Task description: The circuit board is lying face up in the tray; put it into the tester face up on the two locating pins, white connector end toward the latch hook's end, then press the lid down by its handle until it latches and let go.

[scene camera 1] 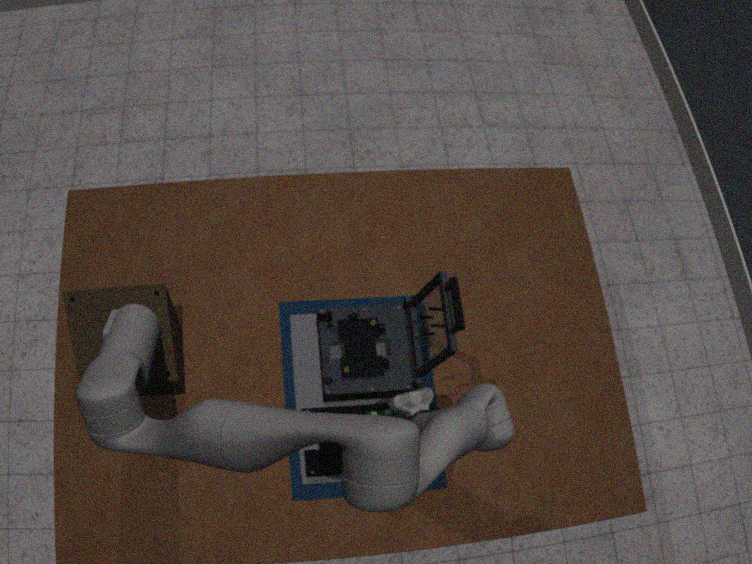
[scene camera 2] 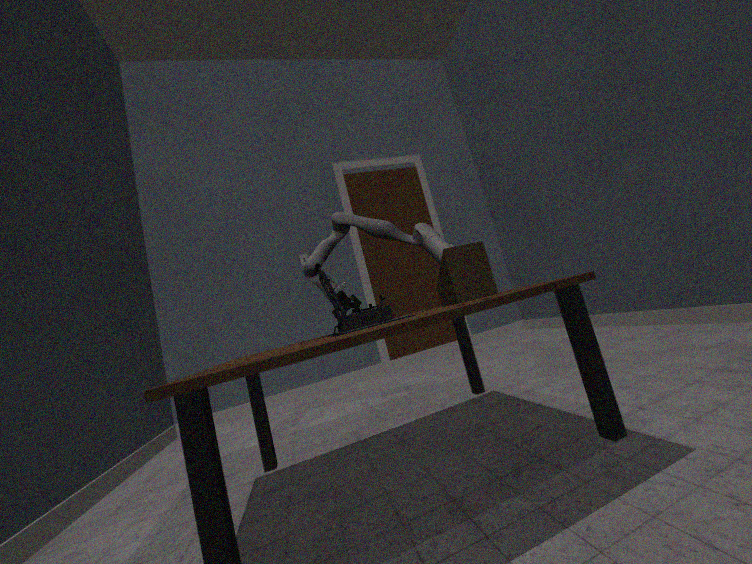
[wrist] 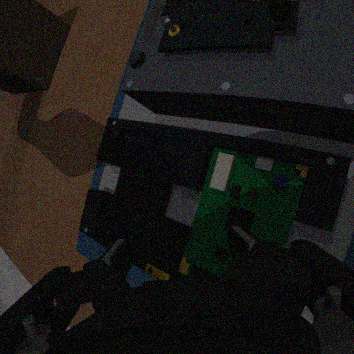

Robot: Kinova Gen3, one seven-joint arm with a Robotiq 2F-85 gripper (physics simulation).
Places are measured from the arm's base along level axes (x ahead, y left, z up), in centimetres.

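Pixels of known places: gripper, between the fingertips: [wrist: 178,244]; arm's base, origin of its link: [scene camera 1: 135,327] [scene camera 2: 453,262].
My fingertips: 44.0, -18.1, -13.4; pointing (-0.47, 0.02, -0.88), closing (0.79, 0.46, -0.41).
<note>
For each thing: its middle in the pictures, then the offset to it from my fingertips, as dx, dy, dz. "pt": a spot on its surface instead. Level surfaces: height alone.
- green circuit board, middle of its body: [wrist: 237,225] [scene camera 1: 387,436] +3.2, +2.9, -1.5
- black tray, a spot on its surface: [wrist: 145,150] pt -7.5, +5.9, -2.0
- tester, a spot on its surface: [wrist: 195,72] pt -2.4, +12.1, +2.2
- blue-edged mat, height of its surface: dz -3.6
- brown table, height of its surface: dz -3.8
The green circuit board [scene camera 1: 377,413] [wrist: 270,197] lies face up in the black tray [scene camera 1: 321,462] [wrist: 145,150], its white connector [wrist: 222,171] at the upper left in the wrist view. My gripper [wrist: 178,244] is open and empty above the tray. One fingertip shows over the board, the other left of it over the tray; the arm hides the gripper in scene camera 1. The tester [scene camera 1: 397,364] [wrist: 195,72] stands beside the tray, with its lid [scene camera 1: 438,362] raised. Its nest shows two yellow-ringed spots [scene camera 1: 372,322] [scene camera 1: 346,369] and no board. The latch hook is too dark to make out.
The tester and tray stand on a blue-edged mat [scene camera 1: 285,358] on the brown table [scene camera 1: 315,236]. The arm's base is on a brownish box [scene camera 1: 118,295] [scene camera 2: 470,273] at the table's left in scene camera 1. The raised lid stands at the tester's right there.
</note>
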